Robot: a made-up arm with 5 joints.
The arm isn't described. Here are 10 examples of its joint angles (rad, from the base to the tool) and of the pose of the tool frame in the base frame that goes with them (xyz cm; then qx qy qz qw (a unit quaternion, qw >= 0)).
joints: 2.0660 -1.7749 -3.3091 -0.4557 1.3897
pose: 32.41 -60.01 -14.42 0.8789 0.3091 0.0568 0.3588
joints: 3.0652 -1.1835 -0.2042 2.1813 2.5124
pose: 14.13 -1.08 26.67 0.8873 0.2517 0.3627 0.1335
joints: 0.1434 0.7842 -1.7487 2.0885 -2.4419
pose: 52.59 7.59 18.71 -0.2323 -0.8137 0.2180 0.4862
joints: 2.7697 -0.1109 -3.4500 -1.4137 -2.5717
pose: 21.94 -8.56 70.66 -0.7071 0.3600 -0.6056 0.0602
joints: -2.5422 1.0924 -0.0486 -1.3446 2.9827
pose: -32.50 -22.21 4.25 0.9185 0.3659 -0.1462 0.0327
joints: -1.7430 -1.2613 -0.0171 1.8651 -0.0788
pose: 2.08 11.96 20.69 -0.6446 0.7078 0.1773 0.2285
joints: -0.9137 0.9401 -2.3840 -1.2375 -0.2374
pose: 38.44 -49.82 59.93 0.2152 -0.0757 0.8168 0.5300
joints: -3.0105 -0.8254 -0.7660 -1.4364 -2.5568
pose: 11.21 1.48 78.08 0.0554 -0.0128 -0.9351 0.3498
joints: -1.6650 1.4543 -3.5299 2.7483 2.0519
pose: -6.05 -64.03 15.35 -0.2678 -0.9052 -0.3239 0.0635
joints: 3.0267 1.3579 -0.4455 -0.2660 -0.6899
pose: -28.57 3.30 -17.90 -0.2689 0.9093 -0.1244 0.2922
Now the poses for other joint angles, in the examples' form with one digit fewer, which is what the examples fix.
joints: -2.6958 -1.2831 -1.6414 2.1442 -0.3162
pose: 19.7 9.4 64.0 0.344 -0.859 0.025 0.380
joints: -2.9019 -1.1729 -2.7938 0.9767 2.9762
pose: 67.5 16.5 73.8 0.074 0.015 -0.996 0.037
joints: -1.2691 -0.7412 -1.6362 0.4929 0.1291
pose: 0.0 -0.1 95.9 0.450 -0.378 0.681 0.437
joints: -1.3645 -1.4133 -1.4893 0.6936 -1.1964
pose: -7.6 36.3 79.0 0.448 -0.038 0.256 0.856
